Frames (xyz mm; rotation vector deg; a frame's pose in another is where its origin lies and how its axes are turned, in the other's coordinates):
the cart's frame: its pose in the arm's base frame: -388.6 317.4 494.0 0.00 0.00 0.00
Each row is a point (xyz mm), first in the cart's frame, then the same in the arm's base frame.
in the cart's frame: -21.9 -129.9 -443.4
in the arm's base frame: -410.5 187.5 50.6
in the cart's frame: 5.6 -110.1 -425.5
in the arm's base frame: -383.0 207.3 68.5
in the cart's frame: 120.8 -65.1 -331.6
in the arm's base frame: -267.8 252.3 162.4
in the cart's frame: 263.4 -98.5 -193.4
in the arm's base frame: -125.2 218.9 300.6
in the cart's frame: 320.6 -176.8 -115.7
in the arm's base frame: -68.0 140.6 378.3
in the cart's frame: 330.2 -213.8 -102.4
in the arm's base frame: -58.4 103.6 391.6
